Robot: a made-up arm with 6 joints.
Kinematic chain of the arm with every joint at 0, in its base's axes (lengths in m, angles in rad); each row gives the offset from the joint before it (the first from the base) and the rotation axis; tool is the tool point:
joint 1: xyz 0 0 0.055 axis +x
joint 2: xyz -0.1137 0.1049 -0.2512 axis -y
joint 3: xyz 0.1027 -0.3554 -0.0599 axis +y
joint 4: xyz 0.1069 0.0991 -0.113 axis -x
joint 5: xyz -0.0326 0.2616 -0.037 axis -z
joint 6: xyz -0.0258 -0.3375 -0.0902 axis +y
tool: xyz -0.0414 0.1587 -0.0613
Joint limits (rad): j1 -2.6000..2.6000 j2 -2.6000..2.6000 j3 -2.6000..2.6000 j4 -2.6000..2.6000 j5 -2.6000..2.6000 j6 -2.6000..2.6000
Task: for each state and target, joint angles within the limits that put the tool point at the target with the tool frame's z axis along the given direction. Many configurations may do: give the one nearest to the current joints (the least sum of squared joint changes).
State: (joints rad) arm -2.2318 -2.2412 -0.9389 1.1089 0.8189 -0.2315
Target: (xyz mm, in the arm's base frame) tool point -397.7 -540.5 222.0 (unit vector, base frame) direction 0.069 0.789 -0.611
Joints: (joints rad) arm -1.9204 -1.8049 -1.3252 -0.1117 0.8137 -0.5816
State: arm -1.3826 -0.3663 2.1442 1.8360 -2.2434 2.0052
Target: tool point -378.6 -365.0 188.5 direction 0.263 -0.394 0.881
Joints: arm -0.6758 -0.4617 2.4231 2.2072 -2.0005 2.0675
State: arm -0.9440 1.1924 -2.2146 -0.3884 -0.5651 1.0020
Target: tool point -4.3 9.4 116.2 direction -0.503 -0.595 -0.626
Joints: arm -0.4041 1.2184 -2.0475 -0.2743 0.1473 0.6516
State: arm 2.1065 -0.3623 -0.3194 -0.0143 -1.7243 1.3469
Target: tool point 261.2 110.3 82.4 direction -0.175 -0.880 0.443
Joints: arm 2.2514 0.4701 -0.8957 0.0210 -1.1864 1.2948
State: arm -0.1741 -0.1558 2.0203 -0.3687 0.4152 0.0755
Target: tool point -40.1 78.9 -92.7 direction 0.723 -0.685 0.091
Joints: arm -0.2869 0.6454 2.5538 -0.9277 0.8700 -0.2172
